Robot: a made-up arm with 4 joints.
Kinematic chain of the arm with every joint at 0, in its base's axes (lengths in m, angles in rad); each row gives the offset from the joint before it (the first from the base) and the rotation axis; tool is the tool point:
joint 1: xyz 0 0 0.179 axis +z
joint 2: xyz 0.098 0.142 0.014 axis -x
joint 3: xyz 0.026 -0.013 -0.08 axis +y
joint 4: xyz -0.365 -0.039 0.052 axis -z
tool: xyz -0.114 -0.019 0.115
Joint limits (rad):
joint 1: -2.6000..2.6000
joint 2: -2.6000..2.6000
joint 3: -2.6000..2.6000
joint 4: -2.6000..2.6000
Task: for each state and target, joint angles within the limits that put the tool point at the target. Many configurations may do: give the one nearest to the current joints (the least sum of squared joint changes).
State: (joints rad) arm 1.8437 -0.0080 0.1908 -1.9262
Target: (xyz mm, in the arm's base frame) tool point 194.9 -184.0 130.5
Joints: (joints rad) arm 2.3101 -0.0932 -0.3555 -1.4890
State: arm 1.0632 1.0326 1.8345 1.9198
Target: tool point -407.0 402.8 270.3
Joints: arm 1.5523 1.1130 1.8379 1.2659
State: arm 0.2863 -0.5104 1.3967 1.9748
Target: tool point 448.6 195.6 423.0
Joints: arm 0.0485 -0.0754 2.0204 1.2259
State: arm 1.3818 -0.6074 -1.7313 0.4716
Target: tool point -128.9 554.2 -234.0
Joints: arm 0.8262 -0.6626 -2.3164 0.5951
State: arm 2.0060 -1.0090 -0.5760 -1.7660
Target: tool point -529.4 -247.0 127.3
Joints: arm 1.7912 -1.8153 -1.3333 -1.3657
